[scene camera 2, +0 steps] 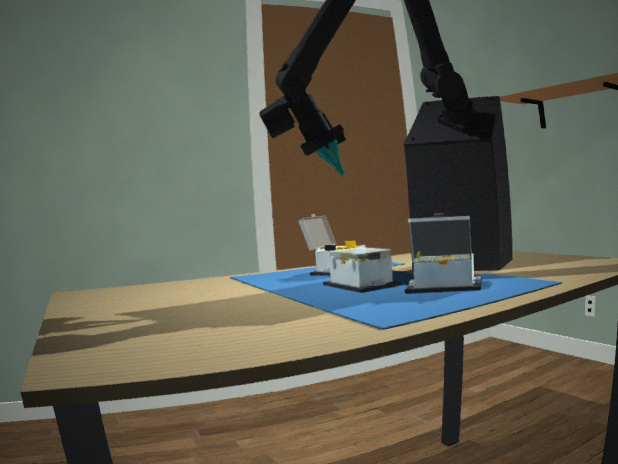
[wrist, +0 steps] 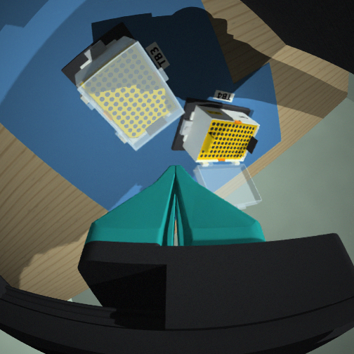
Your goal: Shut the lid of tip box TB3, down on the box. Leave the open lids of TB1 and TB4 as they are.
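Seen in the pictures: gripper, between the fingertips: [scene camera 2: 343,175]; arm's base, origin of its link: [scene camera 2: 462,121].
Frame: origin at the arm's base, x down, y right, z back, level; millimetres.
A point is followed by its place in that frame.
Observation:
Tip box TB3 [scene camera 2: 361,270] {z -357, x 333, y -149 mm} [wrist: 131,95] is a white box on a dark base. Its clear lid [scene camera 2: 367,251] {z -333, x 298, y -124 mm} [wrist: 125,87] lies down over the yellow rack, flat on the box as far as I can tell. Tip box TB4 [scene camera 2: 324,261] {z -358, x 342, y 151 mm} [wrist: 227,137] stands beside it, its clear lid [scene camera 2: 316,232] {z -353, x 272, y 237 mm} [wrist: 232,185] open and tilted back. The box with the upright open lid, TB1 [scene camera 2: 443,272] {z -229, x 338, y -277 mm}, is at the right in the scene view; its lid [scene camera 2: 440,237] {z -247, x 267, y -306 mm} stands up. My gripper [scene camera 2: 343,174] {z -354, x 135, y -52 mm} [wrist: 175,174] is shut and empty, well above the boxes, touching none of them.
The boxes stand on a blue mat [scene camera 2: 385,315] {z -403, x 375, y -405 mm} [wrist: 30,100] on the wooden table [scene camera 2: 200,345] {z -704, x 378, y -456 mm} [wrist: 45,215]. The black pedestal [scene camera 2: 452,190] {z -71, x 180, y -38 mm} of the arm stands behind TB1. A wall shelf [scene camera 2: 565,87] is at the right.

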